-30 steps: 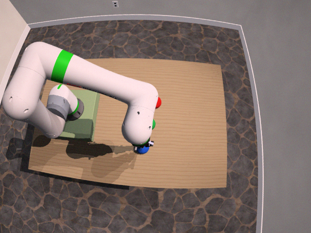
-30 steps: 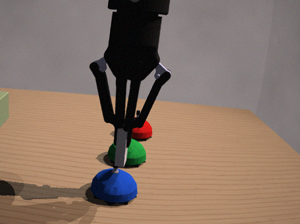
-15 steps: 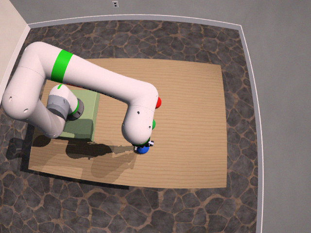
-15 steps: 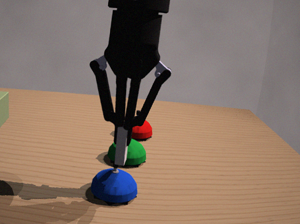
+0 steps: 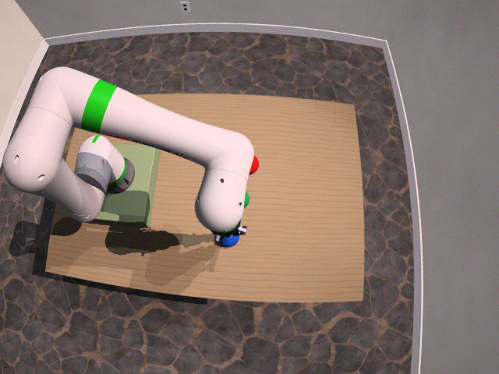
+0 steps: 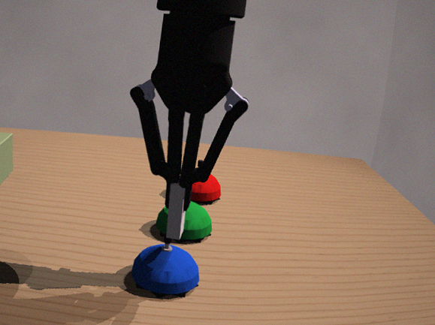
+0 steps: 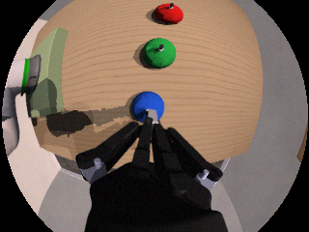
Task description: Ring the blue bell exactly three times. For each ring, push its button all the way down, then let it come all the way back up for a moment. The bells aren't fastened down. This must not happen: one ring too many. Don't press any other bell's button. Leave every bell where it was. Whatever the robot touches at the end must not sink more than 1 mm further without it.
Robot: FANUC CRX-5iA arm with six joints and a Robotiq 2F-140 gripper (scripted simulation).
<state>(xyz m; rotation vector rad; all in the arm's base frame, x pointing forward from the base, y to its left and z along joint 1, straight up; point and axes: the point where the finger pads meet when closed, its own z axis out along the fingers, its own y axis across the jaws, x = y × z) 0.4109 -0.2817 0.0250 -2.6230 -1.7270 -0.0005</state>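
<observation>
The blue bell lies 6 cm below my hand and 1 cm behind it. The rest, counted from my hand: red bell 27 cm to the left, 11 cm ahead, 6 cm below; green bell 14 cm to the left, 6 cm below, 5 cm ahead.
</observation>
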